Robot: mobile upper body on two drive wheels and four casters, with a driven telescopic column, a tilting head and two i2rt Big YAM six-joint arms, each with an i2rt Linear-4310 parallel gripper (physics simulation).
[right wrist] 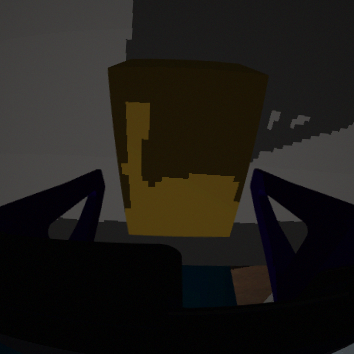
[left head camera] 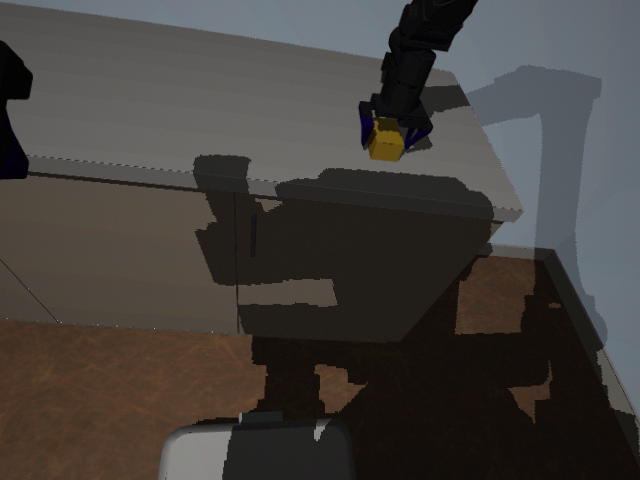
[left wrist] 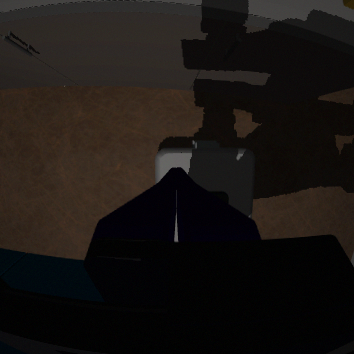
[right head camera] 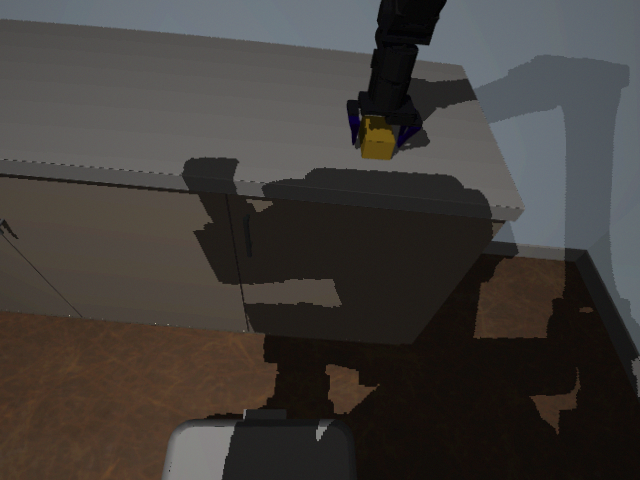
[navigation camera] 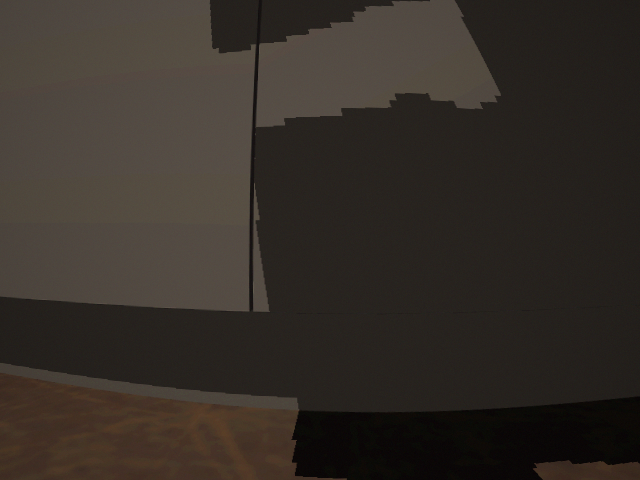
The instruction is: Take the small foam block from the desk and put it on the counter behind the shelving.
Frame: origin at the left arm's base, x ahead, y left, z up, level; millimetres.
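Seen in the pictures: left gripper, between the fingertips: (left head camera: 23,170) (left wrist: 175,175); right gripper, between the fingertips: (right wrist: 177,177) (left head camera: 383,146) (right head camera: 375,144).
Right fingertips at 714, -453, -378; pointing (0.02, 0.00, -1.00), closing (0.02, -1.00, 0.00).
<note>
Pixels of each thing's top centre, then the offset from my right fingertips to it, as dx, dy, dz. "*": a spot on its surface instead. Level surfaces: height alone.
- yellow foam block, centre of its top: (right wrist: 183,171) (right head camera: 378,128) (left head camera: 386,130) +21, -2, +26
- light counter top, height of its surface: dz -19
- dark handle, a spot on its surface: (left head camera: 253,235) (right head camera: 247,235) * -120, +267, -172
The yellow foam block (left head camera: 386,135) (right head camera: 378,149) (right wrist: 185,130) is on the light counter top (left head camera: 155,103) (right head camera: 155,108) (right wrist: 55,100), near its right end. A sliver of the block (left wrist: 350,2) shows at the top right corner of the left wrist view. My right gripper (left head camera: 386,147) (right head camera: 376,144) (right wrist: 177,177) is open, with one finger on each side of the block. In the right wrist view a gap shows between each fingertip and the block. My left gripper (left wrist: 175,175) is shut and empty, away from the counter; part of it shows at the left edge of the left head view.
The counter's cabinet front (left head camera: 129,248) (right head camera: 134,248) (navigation camera: 129,155) faces my base (left head camera: 196,454) (right head camera: 201,454) (left wrist: 172,162). A dark handle (left head camera: 253,235) (right head camera: 247,235) is on one door. A wall (left head camera: 594,170) stands beyond the counter's right end. Arm shadows cross the counter and floor.
</note>
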